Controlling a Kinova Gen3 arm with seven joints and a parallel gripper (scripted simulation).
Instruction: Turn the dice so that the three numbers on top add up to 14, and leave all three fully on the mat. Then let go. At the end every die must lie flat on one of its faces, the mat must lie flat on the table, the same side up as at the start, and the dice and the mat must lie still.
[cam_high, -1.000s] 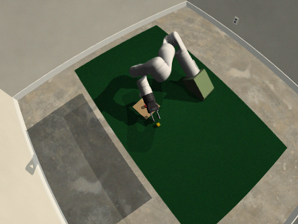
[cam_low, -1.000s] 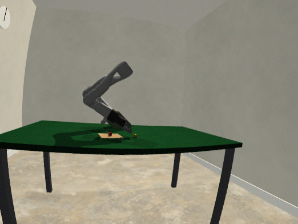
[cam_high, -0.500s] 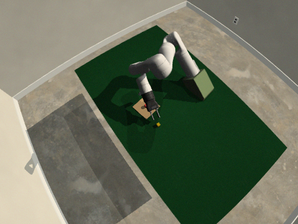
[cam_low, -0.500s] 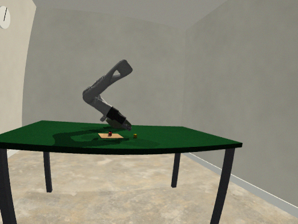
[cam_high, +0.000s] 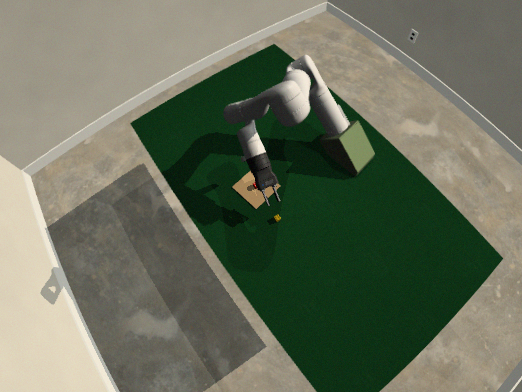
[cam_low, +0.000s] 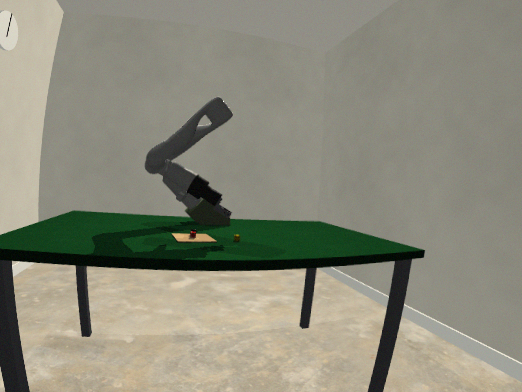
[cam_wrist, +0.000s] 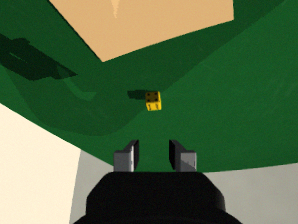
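The yellow die is 1 cm ahead of my hand, 4 cm to the left of it and 9 cm below it. Also, from my hand: black die: 6 cm behind, 11 cm to the right, 9 cm below; tan mat: 1 cm behind, 12 cm to the right, 10 cm below; red die: 1 cm behind, 12 cm to the right, 9 cm below.
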